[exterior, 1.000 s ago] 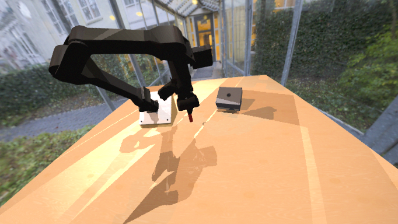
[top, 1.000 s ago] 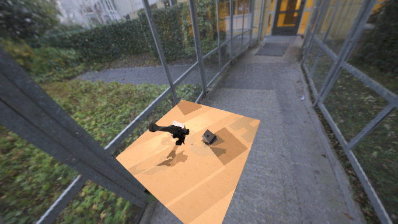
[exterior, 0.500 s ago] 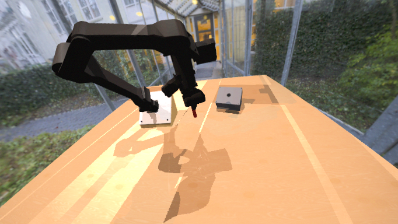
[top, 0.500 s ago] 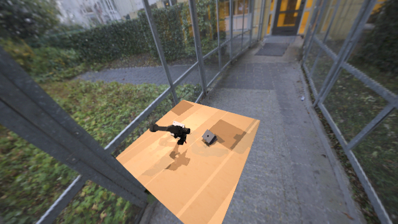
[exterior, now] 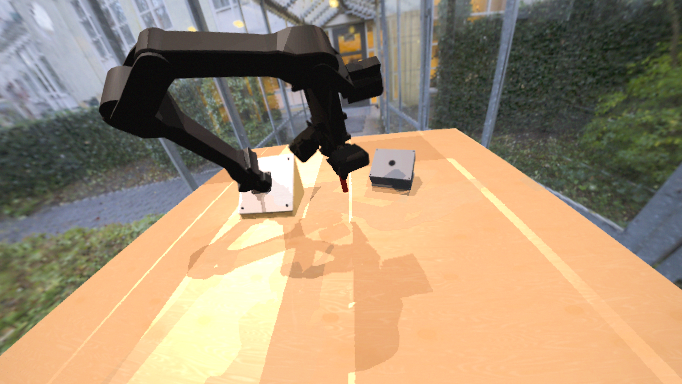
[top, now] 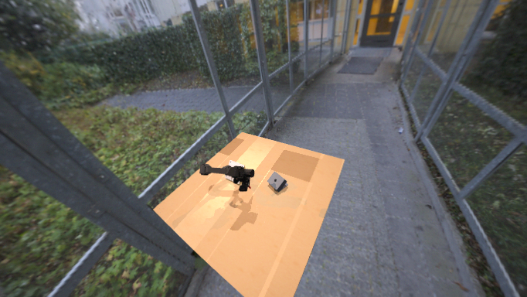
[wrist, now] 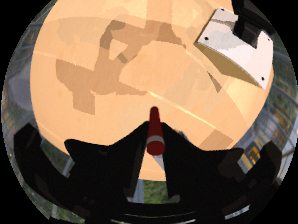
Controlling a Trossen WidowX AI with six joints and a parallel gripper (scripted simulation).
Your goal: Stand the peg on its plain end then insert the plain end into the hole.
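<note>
My gripper tip is now 18 cm to the right of the sloped panel, 15 cm short of it and 8 cm above it. From my gripper tip the other things lie so: red peg: 2 cm above.
</note>
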